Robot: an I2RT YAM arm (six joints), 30 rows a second.
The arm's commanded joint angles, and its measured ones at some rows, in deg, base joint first. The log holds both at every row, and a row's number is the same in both.
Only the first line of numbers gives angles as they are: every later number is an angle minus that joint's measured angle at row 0.
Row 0, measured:
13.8, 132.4, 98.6, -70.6, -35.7, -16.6
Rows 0 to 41, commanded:
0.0, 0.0, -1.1, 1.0, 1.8, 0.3
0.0, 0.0, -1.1, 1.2, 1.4, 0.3
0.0, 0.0, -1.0, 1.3, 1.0, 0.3
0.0, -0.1, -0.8, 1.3, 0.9, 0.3
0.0, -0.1, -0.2, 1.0, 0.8, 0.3
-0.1, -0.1, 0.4, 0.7, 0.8, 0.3
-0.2, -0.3, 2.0, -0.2, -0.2, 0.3
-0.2, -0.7, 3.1, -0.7, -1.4, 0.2
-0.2, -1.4, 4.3, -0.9, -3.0, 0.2
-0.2, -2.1, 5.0, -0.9, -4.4, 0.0
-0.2, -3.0, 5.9, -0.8, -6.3, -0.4
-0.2, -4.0, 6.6, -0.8, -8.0, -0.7
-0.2, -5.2, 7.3, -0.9, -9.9, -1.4
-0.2, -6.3, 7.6, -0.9, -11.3, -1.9
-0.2, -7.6, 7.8, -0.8, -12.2, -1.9
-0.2, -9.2, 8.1, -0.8, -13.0, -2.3
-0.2, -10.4, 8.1, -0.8, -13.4, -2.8
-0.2, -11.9, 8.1, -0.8, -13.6, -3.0
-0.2, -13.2, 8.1, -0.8, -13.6, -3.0
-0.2, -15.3, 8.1, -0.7, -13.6, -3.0
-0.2, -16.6, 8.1, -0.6, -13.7, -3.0
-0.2, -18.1, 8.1, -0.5, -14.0, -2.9
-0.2, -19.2, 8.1, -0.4, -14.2, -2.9
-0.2, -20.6, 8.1, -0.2, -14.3, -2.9
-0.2, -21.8, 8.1, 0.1, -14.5, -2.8
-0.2, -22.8, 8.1, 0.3, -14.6, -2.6
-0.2, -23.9, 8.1, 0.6, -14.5, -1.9
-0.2, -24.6, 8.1, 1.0, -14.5, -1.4
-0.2, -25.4, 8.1, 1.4, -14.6, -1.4
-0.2, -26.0, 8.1, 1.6, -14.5, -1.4
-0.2, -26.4, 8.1, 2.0, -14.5, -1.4
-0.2, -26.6, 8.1, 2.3, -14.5, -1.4
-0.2, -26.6, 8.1, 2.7, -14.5, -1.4
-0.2, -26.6, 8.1, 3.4, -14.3, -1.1
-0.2, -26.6, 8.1, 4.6, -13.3, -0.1
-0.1, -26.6, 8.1, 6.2, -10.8, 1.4
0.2, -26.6, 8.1, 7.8, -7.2, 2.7
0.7, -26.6, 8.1, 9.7, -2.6, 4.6
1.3, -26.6, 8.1, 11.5, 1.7, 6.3
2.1, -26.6, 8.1, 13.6, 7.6, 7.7
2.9, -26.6, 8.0, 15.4, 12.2, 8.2
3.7, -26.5, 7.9, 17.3, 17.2, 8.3
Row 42, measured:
1.2, -24.8, 6.3, 14.0, 1.5, 4.3
